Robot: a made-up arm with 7 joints.
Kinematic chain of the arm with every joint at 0, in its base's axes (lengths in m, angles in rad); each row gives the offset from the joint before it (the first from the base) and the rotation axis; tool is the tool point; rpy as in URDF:
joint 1: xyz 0 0 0.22 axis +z
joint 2: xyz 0 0 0 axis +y
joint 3: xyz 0 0 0.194 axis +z
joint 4: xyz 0.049 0 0 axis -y
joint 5: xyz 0.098 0 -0.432 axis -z
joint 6: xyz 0 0 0 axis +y
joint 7: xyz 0.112 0 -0.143 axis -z
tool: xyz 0 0 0 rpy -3.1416 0 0
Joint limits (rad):
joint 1: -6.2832..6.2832
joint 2: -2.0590..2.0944
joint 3: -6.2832..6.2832
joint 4: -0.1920..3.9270
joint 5: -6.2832..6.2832
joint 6: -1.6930..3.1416
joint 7: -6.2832..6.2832
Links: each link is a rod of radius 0.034 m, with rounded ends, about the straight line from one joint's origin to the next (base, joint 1, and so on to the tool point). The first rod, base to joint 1, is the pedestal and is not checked.
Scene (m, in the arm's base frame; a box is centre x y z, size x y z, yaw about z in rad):
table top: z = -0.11
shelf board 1: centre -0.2 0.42 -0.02 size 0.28 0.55 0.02 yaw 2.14
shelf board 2: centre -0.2 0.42 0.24 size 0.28 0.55 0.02 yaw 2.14
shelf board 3: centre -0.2 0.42 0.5 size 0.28 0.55 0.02 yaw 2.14
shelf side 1: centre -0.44 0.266 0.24 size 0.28 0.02 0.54 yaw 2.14
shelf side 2: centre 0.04 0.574 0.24 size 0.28 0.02 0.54 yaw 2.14
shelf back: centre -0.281 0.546 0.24 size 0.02 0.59 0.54 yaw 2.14
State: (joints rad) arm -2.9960 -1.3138 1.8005 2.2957 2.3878 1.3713 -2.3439
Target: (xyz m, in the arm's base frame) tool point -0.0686 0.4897 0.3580
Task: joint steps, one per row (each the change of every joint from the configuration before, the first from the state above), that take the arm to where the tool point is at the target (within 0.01 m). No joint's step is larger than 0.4 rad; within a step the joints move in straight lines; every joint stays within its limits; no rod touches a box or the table.
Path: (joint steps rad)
1: -0.1802 -0.1242 -0.3648 -0.1012 -0.0951 -0.2396 0.0796
2: -0.1801 -0.1242 -0.3647 -0.1013 -0.0951 -0.2395 0.0796
3: -0.1802 -0.1242 -0.3648 -0.1012 -0.0952 -0.2396 0.0796
4: -0.1802 -0.1242 -0.3647 -0.1013 -0.0951 -0.2395 0.0795
5: -0.1802 -0.1242 -0.3648 -0.1012 -0.0951 -0.2396 0.0796
6: -0.1801 -0.1242 -0.3648 -0.1013 -0.0951 -0.2396 0.0796
7: -0.1969 0.1543 0.1916 -0.3382 0.1903 -0.1808 -0.1194
8: -0.1969 0.1544 0.1916 -0.3382 0.1903 -0.1807 -0.1193
9: -0.1968 0.1543 0.1915 -0.3382 0.1903 -0.1808 -0.1194
10: -0.1969 0.1544 0.1916 -0.3382 0.1903 -0.1808 -0.1194
11: 0.0145 0.1355 -0.0083 0.0531 -0.0480 0.3020 0.0000
12: 0.0146 0.1354 -0.0083 0.0530 -0.0480 0.3020 0.0000
13: 0.0145 0.1355 -0.0082 0.0531 -0.0480 0.3020 0.0000
14: 0.0146 0.1355 -0.0083 0.0530 -0.0480 0.3020 0.0000

